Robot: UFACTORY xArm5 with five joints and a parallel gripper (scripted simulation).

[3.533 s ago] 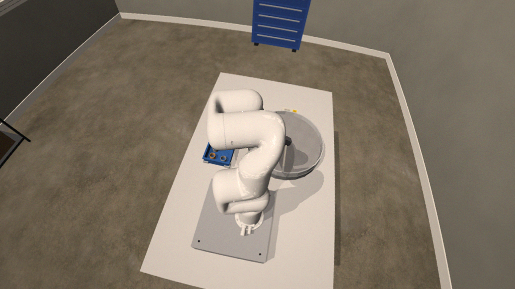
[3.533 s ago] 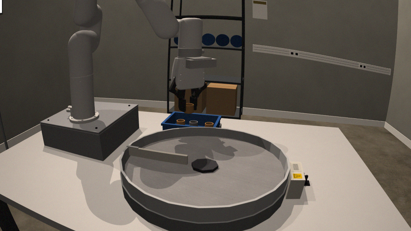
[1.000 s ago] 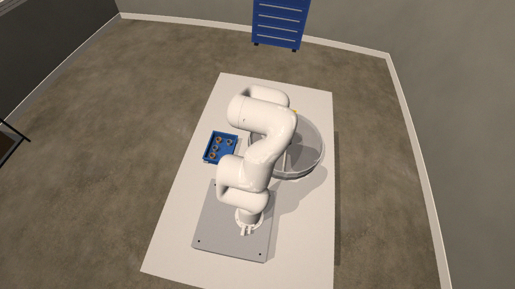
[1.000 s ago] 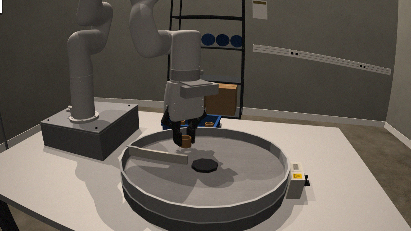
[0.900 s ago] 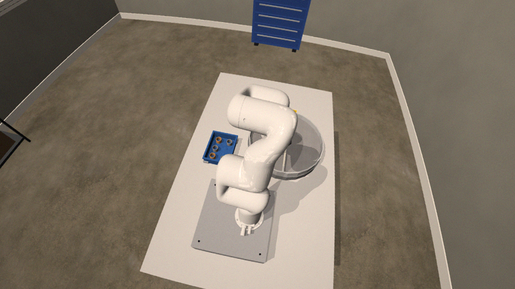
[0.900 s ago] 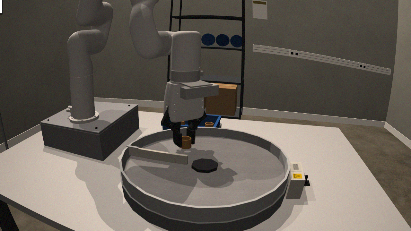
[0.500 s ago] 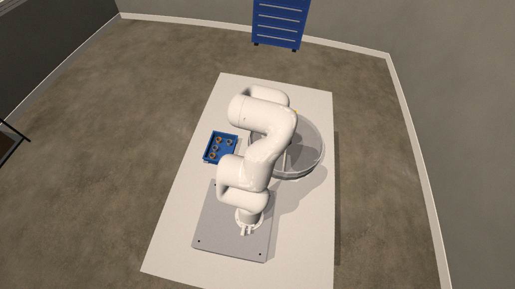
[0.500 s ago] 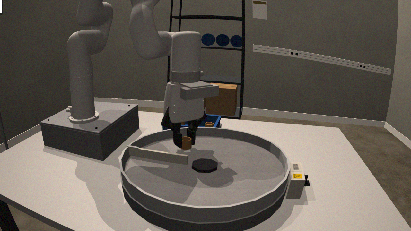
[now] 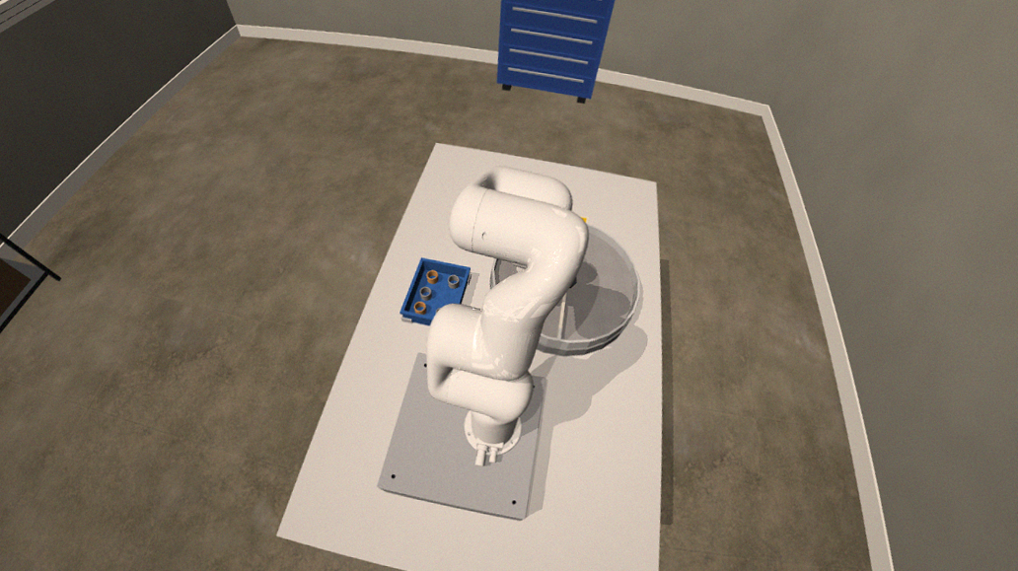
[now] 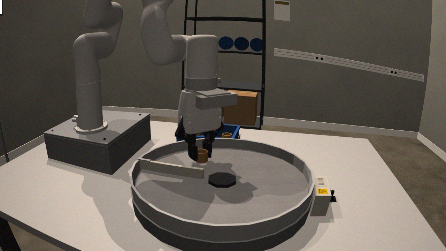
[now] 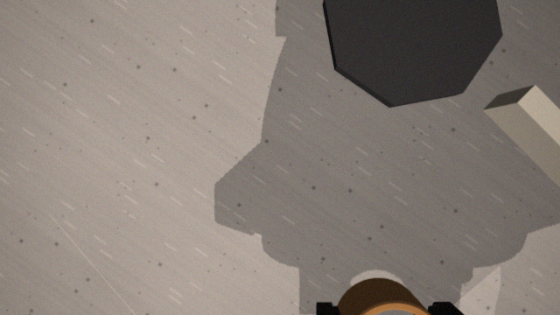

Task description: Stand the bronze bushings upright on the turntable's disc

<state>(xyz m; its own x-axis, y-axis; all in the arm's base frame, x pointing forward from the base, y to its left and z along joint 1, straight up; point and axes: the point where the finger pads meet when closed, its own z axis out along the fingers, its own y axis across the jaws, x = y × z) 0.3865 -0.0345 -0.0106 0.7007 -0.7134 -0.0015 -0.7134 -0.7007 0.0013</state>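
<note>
The blue crate lies 4 cm behind my hand, 26 cm to the left of it and 6 cm below it. From my hand the other things lie so: turntable disc: 7 cm ahead, 9 cm to the right, 3 cm below.
</note>
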